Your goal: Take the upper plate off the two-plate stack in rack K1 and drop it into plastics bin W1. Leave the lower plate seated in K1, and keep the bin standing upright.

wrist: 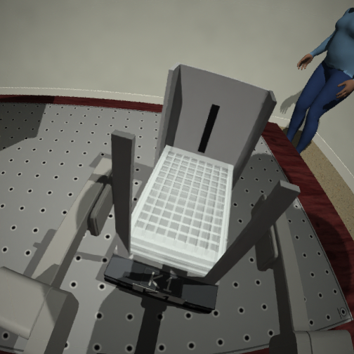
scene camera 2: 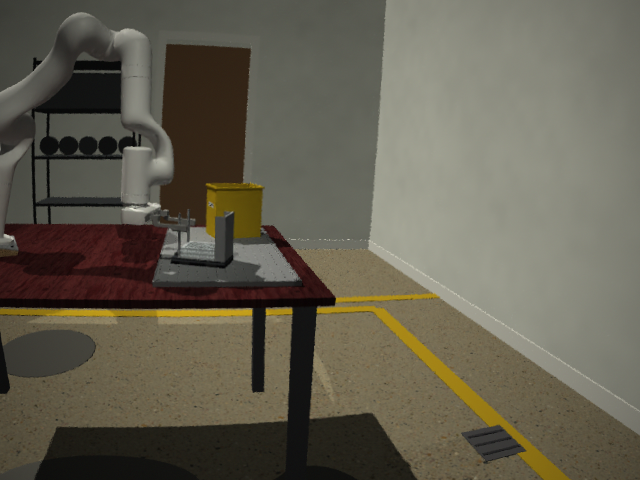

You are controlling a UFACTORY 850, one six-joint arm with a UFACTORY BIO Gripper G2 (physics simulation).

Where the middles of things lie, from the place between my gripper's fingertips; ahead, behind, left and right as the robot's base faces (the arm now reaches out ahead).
My gripper is now 8 cm short of the yellow plastics bin W1 [scene camera 2: 244,199], 38 cm to the right of it and 1 cm above it.
